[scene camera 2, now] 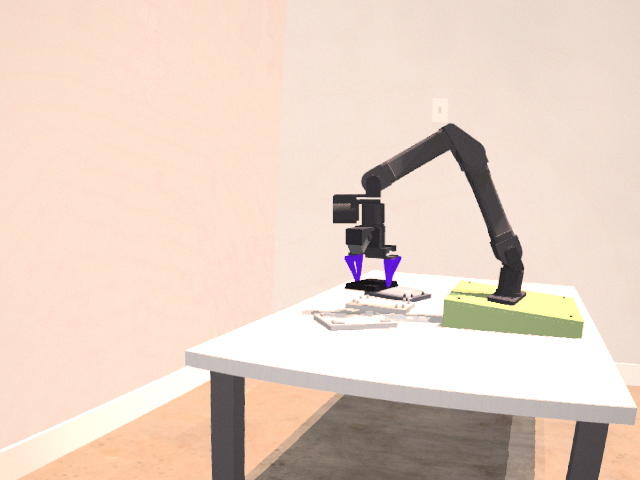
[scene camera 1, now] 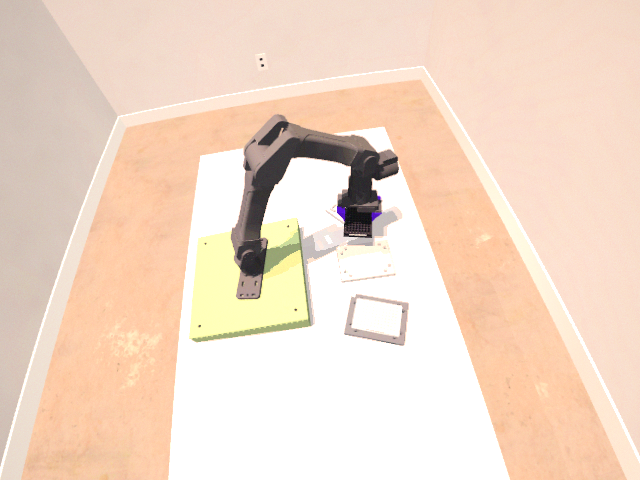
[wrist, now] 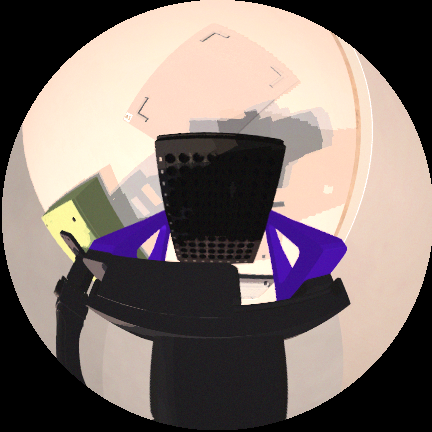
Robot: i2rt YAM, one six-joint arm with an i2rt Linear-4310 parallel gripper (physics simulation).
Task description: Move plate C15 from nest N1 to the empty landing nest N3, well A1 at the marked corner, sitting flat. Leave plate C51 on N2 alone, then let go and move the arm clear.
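My gripper is shut on black plate C15, held about level above the table. Small pale marks run along the plate's left edge in the wrist view. The pale landing nest, apparently N3, lies turned at an angle to the plate, with L-shaped corner brackets and a small mark by its left corner. The plate hides part of it. White plate C51 sits on dark nest N2.
The pale pinned nest, apparently N1, lies between the held plate and N2, with no plate on it. The arm's green base block stands beside the nests. Arm shadows fall over the table around N3.
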